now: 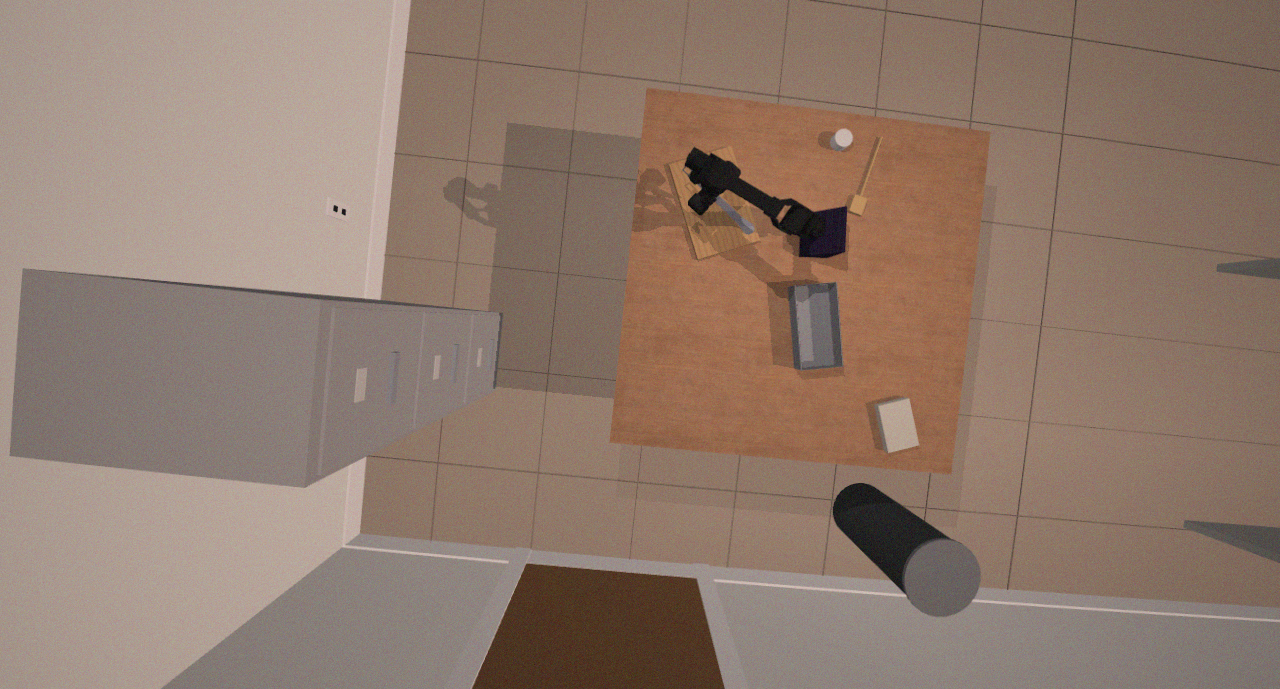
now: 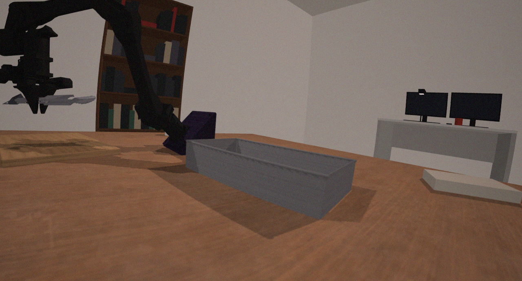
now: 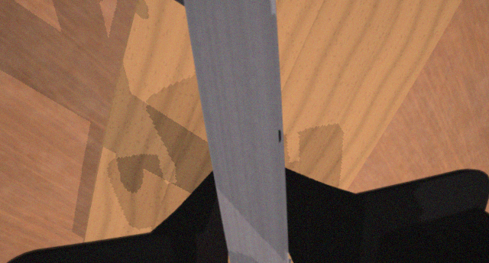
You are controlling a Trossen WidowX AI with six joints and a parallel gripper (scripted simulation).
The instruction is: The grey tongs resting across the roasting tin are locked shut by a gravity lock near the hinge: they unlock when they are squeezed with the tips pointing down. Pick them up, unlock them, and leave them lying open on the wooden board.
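Right now the wooden board is 1 cm behind my gripper tip, 3 cm to the left of it and 8 cm below it. The rest, counted from my gripper tip: white cup: 26 cm behind, 48 cm to the left, 7 cm below; grey roasting tin: 42 cm ahead, 41 cm to the left, 6 cm below.
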